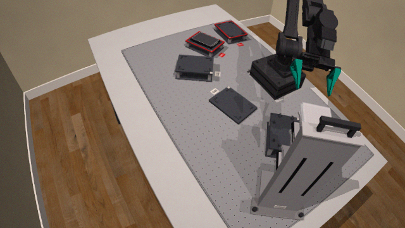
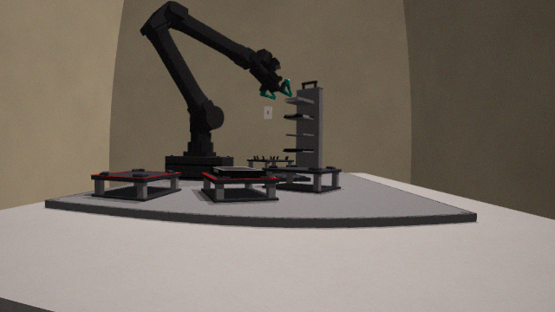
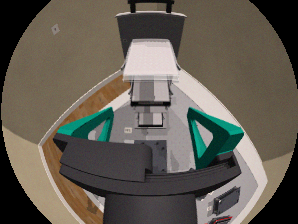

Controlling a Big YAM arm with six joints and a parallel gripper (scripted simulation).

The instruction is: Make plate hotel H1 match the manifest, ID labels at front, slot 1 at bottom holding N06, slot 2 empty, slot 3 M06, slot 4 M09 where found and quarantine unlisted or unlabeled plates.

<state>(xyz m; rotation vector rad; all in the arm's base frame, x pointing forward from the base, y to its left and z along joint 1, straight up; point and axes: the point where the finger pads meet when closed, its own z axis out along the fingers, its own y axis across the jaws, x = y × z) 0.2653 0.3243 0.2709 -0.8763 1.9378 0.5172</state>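
Right now the white plate is 8 cm ahead of my hand and 9 cm to the left of it. Round my hand: H1 deck label: 3 cm behind, 12 cm to the left, 34 cm below; plate hotel H1: 13 cm ahead, 15 cm to the left, 14 cm below; red-rimmed quarantine nest: 27 cm behind, 74 cm to the right, 31 cm below.
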